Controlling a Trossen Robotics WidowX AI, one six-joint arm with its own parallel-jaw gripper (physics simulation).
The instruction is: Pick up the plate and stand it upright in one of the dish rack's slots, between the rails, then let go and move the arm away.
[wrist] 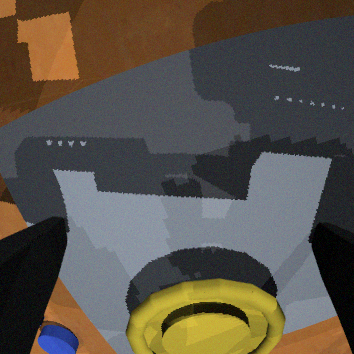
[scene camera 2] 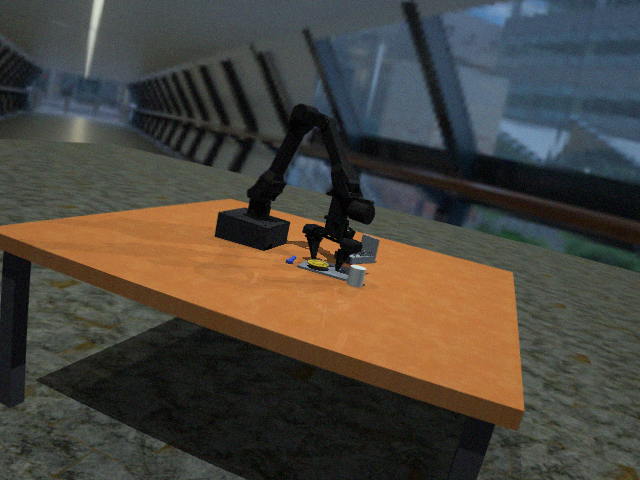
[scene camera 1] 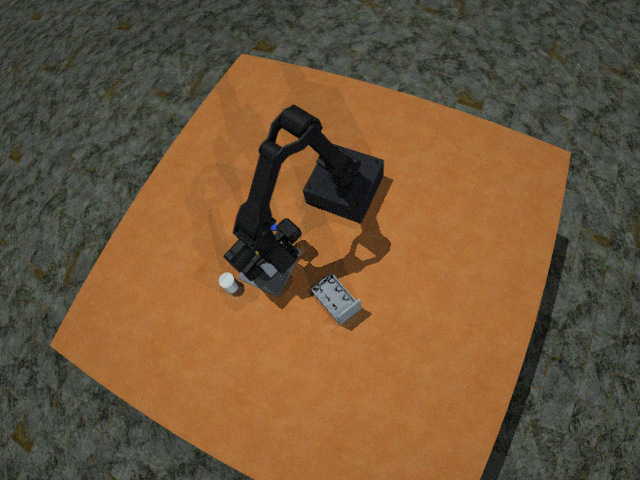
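The yellow round plate (scene camera 2: 316,265) (wrist: 215,289) lies flat on a grey board (scene camera 1: 279,287) (wrist: 125,112). In scene camera 1 the arm hides most of the plate. My gripper (scene camera 2: 326,262) (wrist: 194,235) is open and empty, pointing down low over the board. Its fingers stand apart on either side of the plate; in the wrist view the plate shows at the bottom between them. The light grey dish rack (scene camera 1: 351,311) (scene camera 2: 370,248) stands apart from the board, with small pegs and a raised end panel. Its slots are too small to make out clearly.
A white cylinder (scene camera 1: 227,282) (scene camera 2: 356,276) stands close beside the board, near one finger. A small blue object (scene camera 1: 273,226) (scene camera 2: 291,259) (wrist: 58,340) lies on the orange table (scene camera 1: 413,335) (scene camera 2: 413,310) on the board's other side. The arm's black base box (scene camera 2: 251,228) stands behind.
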